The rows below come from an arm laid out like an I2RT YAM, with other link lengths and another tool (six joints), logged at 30 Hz.
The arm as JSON. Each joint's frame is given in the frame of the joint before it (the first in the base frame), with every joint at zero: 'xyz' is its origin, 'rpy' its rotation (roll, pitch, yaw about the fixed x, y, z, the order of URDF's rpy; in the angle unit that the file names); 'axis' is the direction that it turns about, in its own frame. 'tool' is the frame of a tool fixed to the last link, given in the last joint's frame.
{
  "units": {
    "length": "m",
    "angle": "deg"
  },
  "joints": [
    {
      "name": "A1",
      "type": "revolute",
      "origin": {
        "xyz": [
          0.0,
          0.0,
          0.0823
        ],
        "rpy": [
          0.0,
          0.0,
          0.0
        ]
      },
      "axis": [
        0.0,
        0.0,
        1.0
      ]
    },
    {
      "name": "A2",
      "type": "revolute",
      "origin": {
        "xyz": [
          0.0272,
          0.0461,
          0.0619
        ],
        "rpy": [
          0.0,
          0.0,
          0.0
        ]
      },
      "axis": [
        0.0,
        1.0,
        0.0
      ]
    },
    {
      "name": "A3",
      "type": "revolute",
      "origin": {
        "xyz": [
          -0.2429,
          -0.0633,
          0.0
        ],
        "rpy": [
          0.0,
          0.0,
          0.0
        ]
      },
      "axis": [
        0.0,
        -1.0,
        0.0
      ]
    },
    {
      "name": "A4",
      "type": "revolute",
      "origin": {
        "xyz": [
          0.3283,
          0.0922,
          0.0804
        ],
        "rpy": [
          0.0,
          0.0,
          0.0
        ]
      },
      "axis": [
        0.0,
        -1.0,
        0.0
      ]
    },
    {
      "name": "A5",
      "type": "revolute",
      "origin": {
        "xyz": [
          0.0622,
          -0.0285,
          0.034
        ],
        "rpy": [
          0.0,
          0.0,
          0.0
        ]
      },
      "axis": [
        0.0,
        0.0,
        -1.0
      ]
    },
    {
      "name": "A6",
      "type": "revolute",
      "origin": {
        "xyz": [
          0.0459,
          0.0,
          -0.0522
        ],
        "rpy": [
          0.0,
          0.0,
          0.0
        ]
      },
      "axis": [
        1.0,
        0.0,
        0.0
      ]
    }
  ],
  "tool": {
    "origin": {
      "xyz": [
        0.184,
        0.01,
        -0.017
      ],
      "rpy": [
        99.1,
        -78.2,
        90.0
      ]
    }
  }
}
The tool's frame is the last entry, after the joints.
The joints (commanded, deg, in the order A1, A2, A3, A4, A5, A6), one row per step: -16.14, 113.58, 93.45, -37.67, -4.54, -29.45; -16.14, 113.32, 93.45, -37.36, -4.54, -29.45; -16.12, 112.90, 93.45, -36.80, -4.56, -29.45; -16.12, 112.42, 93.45, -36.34, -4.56, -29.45; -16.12, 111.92, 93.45, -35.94, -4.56, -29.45; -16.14, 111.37, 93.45, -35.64, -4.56, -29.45; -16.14, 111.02, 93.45, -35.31, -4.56, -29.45; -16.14, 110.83, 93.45, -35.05, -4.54, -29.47; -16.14, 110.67, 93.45, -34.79, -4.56, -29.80; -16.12, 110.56, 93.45, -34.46, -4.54, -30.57
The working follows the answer.
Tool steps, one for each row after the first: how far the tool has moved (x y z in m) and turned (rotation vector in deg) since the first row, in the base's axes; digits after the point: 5 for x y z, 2 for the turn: 0.00173, -0.00050, 0.00320, -0.16, -0.55, 0.00; 0.00480, -0.00109, 0.00856, -0.41, -1.49, 0.03; 0.00739, -0.00184, 0.01434, -0.68, -2.40, 0.03; 0.00967, -0.00250, 0.02022, -0.93, -3.26, 0.03; 0.01147, -0.00324, 0.02640, -1.16, -4.08, 0.01; 0.01320, -0.00374, 0.03071, -1.35, -4.73, 0.01; 0.01445, -0.00419, 0.03326, -1.50, -5.16, 0.02; 0.01567, -0.00458, 0.03553, -1.79, -5.54, 0.30; 0.01711, -0.00513, 0.03748, -2.38, -5.89, 0.93
Tool pose at each row, in the base's axes (x y z in m, rotation vector in deg; rounded; the steps above come from the unrounded poses): 0.57853, -0.09971, 0.06258, 166.47, 42.42, 43.07; 0.58027, -0.10021, 0.06578, 166.01, 42.40, 43.74; 0.58334, -0.10080, 0.07114, 165.21, 42.39, 44.90; 0.58592, -0.10155, 0.07691, 164.43, 42.34, 45.99; 0.58821, -0.10221, 0.08280, 163.67, 42.29, 47.03; 0.59001, -0.10294, 0.08898, 162.96, 42.22, 48.00; 0.59173, -0.10344, 0.09329, 162.38, 42.18, 48.77; 0.59298, -0.10390, 0.09584, 161.98, 42.16, 49.25; 0.59421, -0.10428, 0.09811, 161.44, 42.58, 49.62; 0.59564, -0.10484, 0.10005, 160.60, 43.57, 49.80

